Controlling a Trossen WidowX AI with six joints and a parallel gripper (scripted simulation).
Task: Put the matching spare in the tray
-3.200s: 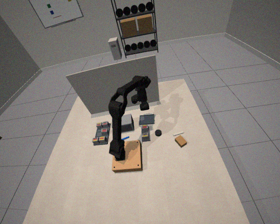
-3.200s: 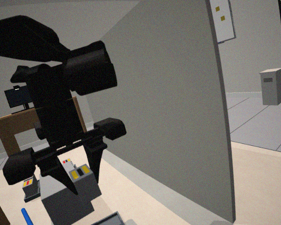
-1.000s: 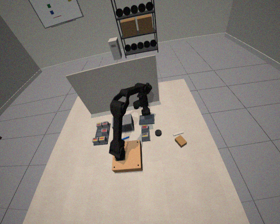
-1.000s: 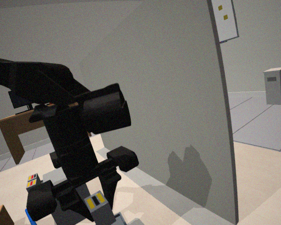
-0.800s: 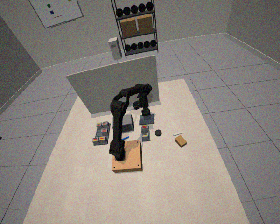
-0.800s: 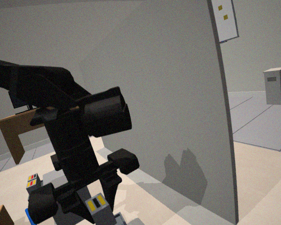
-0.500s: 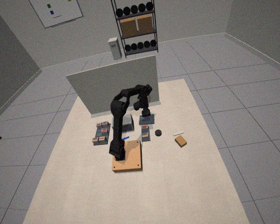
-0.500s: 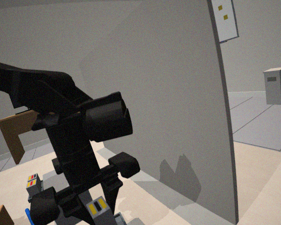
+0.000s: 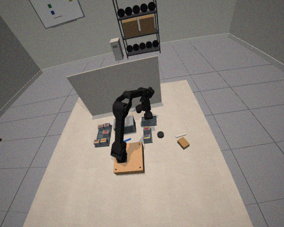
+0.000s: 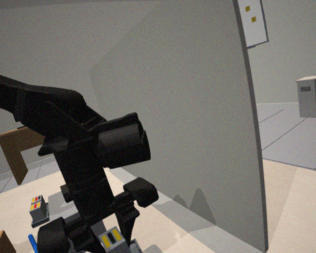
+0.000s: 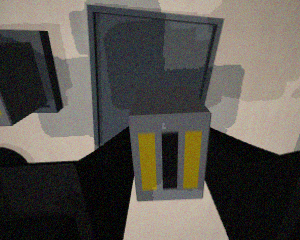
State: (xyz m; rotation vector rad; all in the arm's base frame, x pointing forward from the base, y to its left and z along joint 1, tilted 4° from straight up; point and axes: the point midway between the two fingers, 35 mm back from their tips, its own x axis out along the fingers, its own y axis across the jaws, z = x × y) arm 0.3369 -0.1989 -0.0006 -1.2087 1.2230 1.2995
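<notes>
My gripper tip is now 50 mm above the flat grey tray, 10 mm to the right of it and 10 mm past it. Round my gripper tip: grey spare block: 20 mm above; then black puck: 160 mm behind, 70 mm to the right, 50 mm below; then grey mounted unit: 210 mm to the left, 60 mm behind, 10 mm below.
</notes>
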